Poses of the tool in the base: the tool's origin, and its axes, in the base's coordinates. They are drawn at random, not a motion.
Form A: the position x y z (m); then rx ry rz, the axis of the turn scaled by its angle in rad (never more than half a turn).
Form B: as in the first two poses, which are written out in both.
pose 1, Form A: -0.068, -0.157, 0.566, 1.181, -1.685, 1.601
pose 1, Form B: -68, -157, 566, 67.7, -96.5, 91.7
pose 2, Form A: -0.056, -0.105, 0.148, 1.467, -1.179, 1.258
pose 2, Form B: -56, -105, 148, 84.1, -67.6, 72.1
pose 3, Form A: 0.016, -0.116, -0.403, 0.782, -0.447, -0.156
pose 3, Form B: 16, -116, -403, 44.8, -25.6, -8.9
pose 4, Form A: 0.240, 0.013, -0.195, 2.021, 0.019, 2.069
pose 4, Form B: 240, 13, -195, 115.8, 1.1, 118.5
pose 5, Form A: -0.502, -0.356, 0.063, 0.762, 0.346, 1.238
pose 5, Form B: -502, -356, 63, 43.7, 19.8, 70.9
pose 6, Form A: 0.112, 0.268, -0.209, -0.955, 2.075, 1.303
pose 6, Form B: 112, 268, -209, -54.7, 118.9, 74.7
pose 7, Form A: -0.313, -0.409, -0.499, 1.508, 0.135, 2.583
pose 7, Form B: -313, -409, -499, 86.4, 7.7, 148.0
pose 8, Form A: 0.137, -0.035, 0.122, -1.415, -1.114, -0.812
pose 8, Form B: 137, -35, 122, -81.1, -63.8, -46.5
